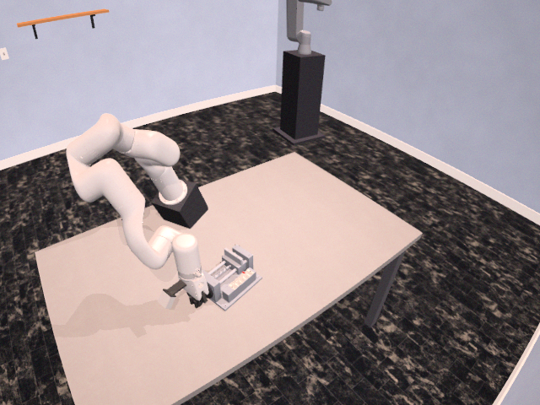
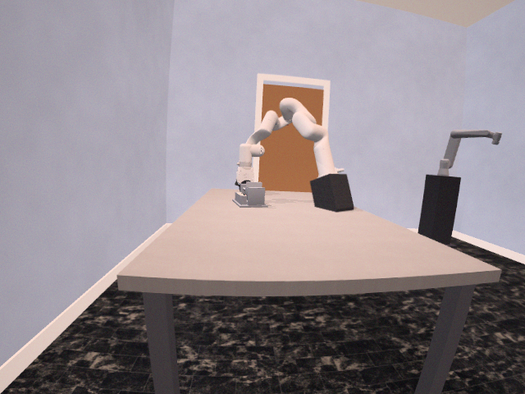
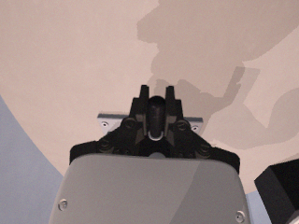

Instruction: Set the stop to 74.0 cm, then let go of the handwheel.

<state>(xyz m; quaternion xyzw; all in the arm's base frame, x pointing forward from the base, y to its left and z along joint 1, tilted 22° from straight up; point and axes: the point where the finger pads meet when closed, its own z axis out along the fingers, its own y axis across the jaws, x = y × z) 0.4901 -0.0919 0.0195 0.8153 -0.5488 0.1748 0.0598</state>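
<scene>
Now: hand 10 mm past the black handwheel, 20 mm to the right of it and 10 mm below it. Round my hand: handwheel knob (10 mm to the left); then sliding stop block (60 mm behind, 180 mm to the left, 50 mm above).
</scene>
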